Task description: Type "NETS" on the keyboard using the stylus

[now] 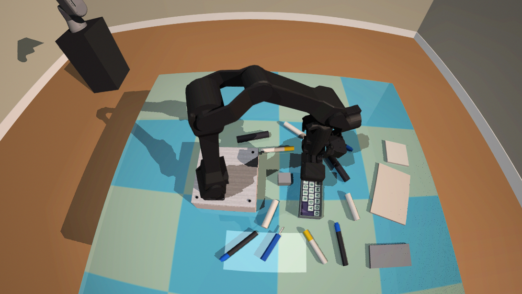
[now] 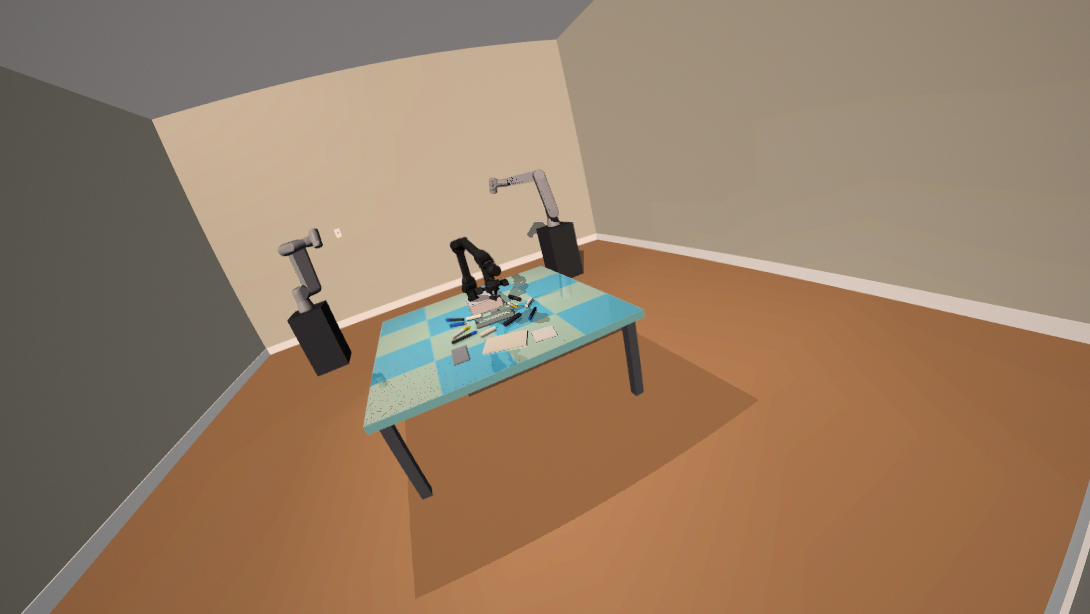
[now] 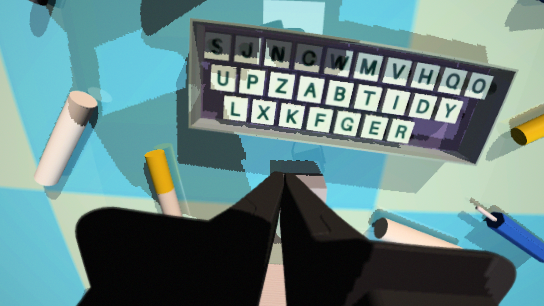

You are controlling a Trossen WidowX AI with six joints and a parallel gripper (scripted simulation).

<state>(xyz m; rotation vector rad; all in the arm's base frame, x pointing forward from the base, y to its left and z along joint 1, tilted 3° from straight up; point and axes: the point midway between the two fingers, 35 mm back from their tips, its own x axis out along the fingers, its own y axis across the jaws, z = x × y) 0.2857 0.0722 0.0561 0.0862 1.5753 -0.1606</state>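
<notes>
My gripper tip is 10 cm past the stylus, 21 cm to the left of it and 9 cm above it. The rest, counted from my gripper tip: grey cube: 7 cm behind, 1 cm to the right, 8 cm below; then grey pad: 27 cm ahead, 31 cm to the right, 9 cm below.
</notes>
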